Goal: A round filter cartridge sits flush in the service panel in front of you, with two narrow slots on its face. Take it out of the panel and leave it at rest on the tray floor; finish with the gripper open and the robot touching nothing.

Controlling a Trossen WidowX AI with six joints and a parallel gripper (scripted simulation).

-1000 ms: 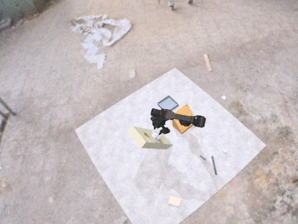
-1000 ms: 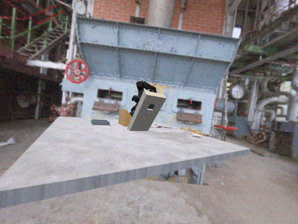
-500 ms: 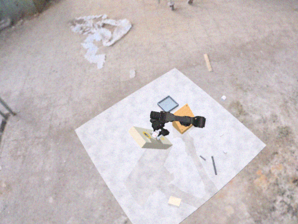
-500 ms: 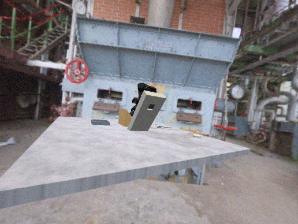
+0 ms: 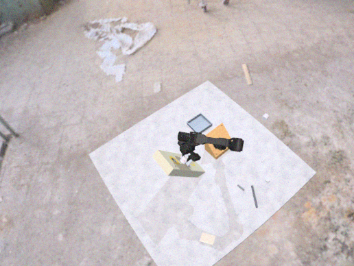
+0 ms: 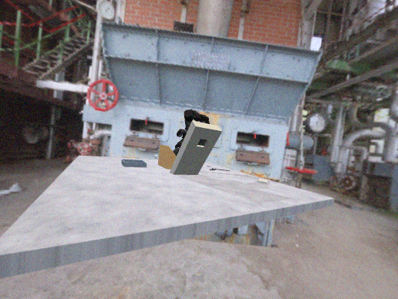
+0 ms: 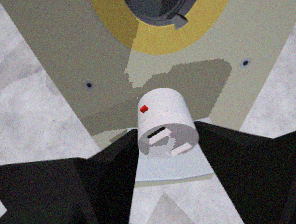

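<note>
Now: the beige service panel 4 cm ahead of my gripper tip, 1 cm to the right of it and 2 cm below it. The rest, counted from my gripper tip: round filter cartridge right at my gripper tip; then tan tile 21 cm ahead, 48 cm to the left, 19 cm below; then blue-grey tray 35 cm behind, 28 cm to the right, 19 cm below.
</note>
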